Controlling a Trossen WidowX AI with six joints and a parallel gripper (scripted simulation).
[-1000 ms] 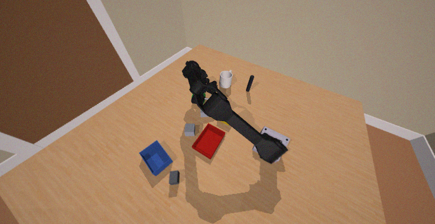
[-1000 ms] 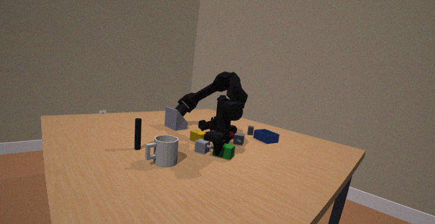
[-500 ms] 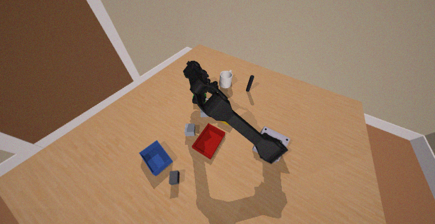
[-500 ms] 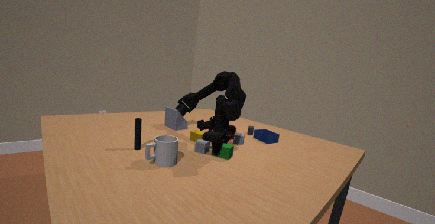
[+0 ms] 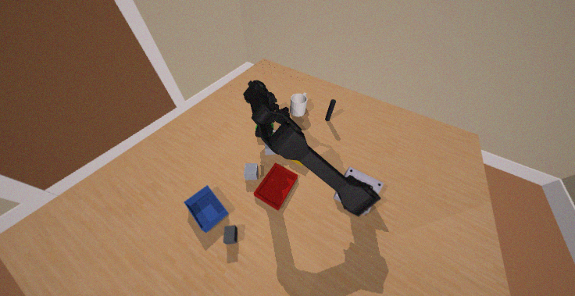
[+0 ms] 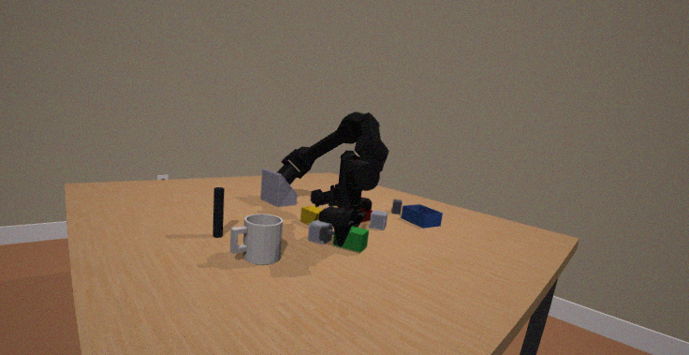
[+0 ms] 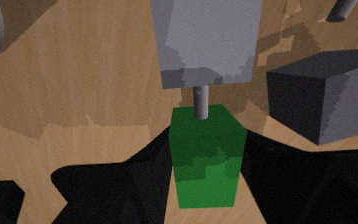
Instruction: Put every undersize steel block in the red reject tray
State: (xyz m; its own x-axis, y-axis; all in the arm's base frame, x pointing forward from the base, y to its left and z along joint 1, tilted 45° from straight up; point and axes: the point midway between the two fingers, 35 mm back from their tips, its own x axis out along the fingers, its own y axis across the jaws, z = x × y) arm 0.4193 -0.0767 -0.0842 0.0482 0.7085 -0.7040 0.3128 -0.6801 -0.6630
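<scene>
My gripper tip is 2 cm below the green gauge and 1 cm past it. Round my gripper tip: mug 22 cm to the right, 5 cm behind, 3 cm above; then yellow gauge 14 cm behind, 5 cm to the left, 1 cm above; then steel block 7 cm to the left, 5 cm behind, 1 cm above.
</scene>
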